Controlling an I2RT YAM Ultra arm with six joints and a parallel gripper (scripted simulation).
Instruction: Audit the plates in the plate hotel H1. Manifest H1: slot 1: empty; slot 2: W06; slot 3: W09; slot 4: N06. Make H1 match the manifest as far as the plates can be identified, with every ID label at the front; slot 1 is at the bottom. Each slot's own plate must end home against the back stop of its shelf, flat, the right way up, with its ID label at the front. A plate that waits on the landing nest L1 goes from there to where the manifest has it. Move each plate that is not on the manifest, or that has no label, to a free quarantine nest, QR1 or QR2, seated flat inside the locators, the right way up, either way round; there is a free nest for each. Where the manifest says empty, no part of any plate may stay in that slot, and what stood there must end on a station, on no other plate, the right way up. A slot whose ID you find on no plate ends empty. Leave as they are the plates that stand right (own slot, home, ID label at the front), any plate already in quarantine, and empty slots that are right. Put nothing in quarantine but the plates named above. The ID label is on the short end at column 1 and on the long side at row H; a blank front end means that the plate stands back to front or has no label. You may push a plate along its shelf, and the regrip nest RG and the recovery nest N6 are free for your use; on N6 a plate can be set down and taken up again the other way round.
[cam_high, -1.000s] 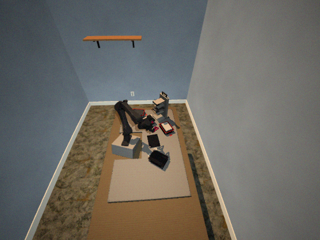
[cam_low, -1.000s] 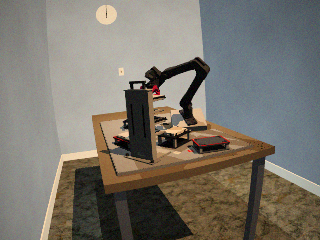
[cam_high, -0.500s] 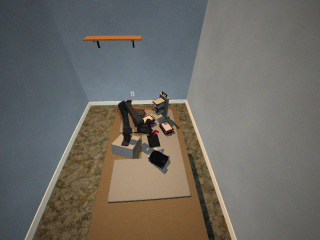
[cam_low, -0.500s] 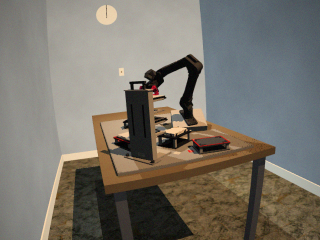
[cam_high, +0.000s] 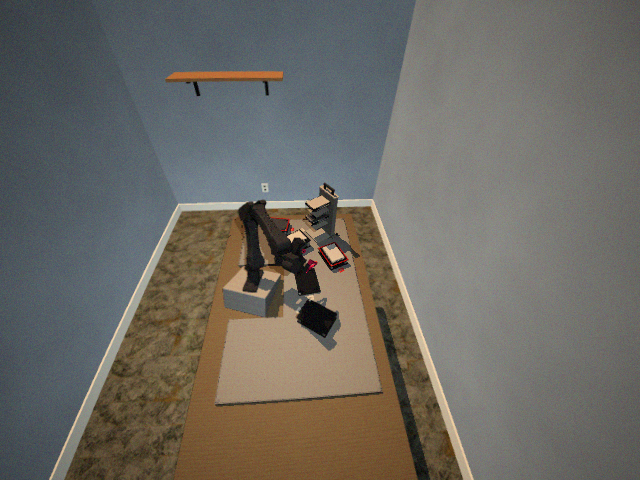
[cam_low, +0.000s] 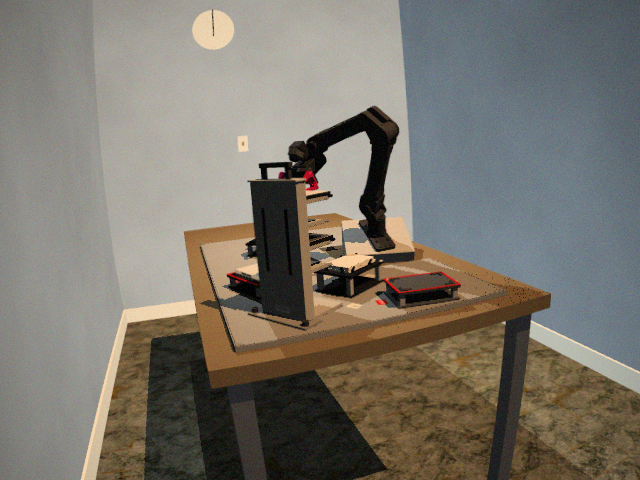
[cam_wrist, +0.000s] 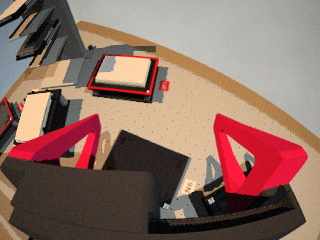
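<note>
My gripper is now 110 mm past the tan well plate, 290 mm to the right of it and 180 mm above it. From my hand the other things lie so: dark plate 20 mm ahead, 410 mm to the left, 80 mm below; grey back panel 80 mm ahead, 460 mm to the left, 90 mm below; H1 tag 80 mm behind, 450 mm to the left, 240 mm below.
</note>
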